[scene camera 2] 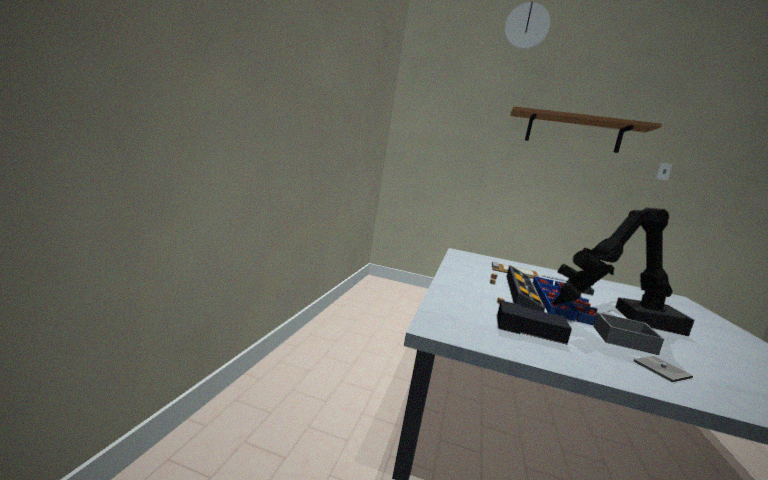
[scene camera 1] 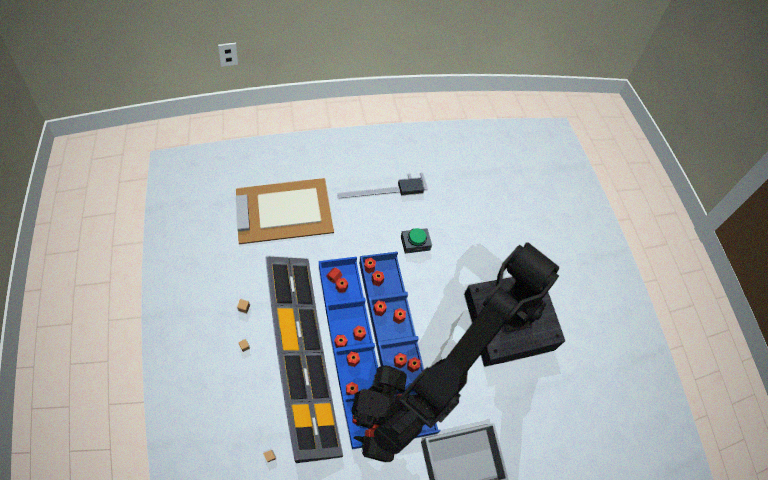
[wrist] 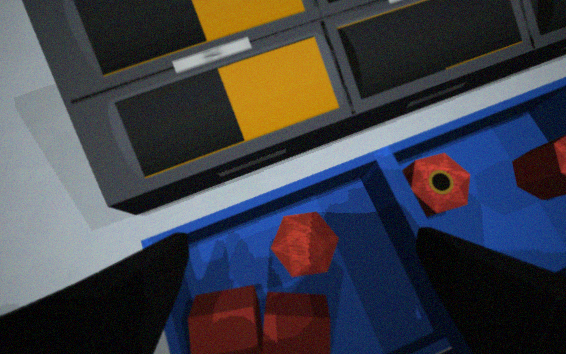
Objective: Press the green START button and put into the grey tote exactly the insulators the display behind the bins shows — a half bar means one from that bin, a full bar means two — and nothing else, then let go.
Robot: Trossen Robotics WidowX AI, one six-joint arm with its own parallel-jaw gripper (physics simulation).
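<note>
My gripper [scene camera 1: 368,444] [scene camera 2: 560,300] [wrist: 303,241] is open and empty over the end bin of the left row of blue bins [scene camera 1: 339,316] [wrist: 372,260]. In the wrist view an upright red insulator [wrist: 305,244] lies between the spread fingertips. Two insulators on their sides, one left [wrist: 225,320] and one right [wrist: 296,322], lie just below it in the same bin. The display [scene camera 1: 304,452] [wrist: 90,150] shows one full orange bar [scene camera 1: 288,328] and two half bars, left [scene camera 1: 301,415] and right [scene camera 1: 324,413]. The START button [scene camera 1: 417,236] is green. The grey tote [scene camera 1: 498,452] [scene camera 2: 634,341] is partly cut off in scene camera 1; no insulator shows in its visible part.
A clipboard [scene camera 1: 288,208] and a caliper [scene camera 1: 368,193] lie beyond the bins. Small wooden blocks [scene camera 1: 242,305] [scene camera 1: 244,344] [scene camera 1: 269,455] lie beside the display. A long black box [scene camera 2: 532,322] stands near the display's end. A flat grey plate [scene camera 2: 659,367] lies near the tote.
</note>
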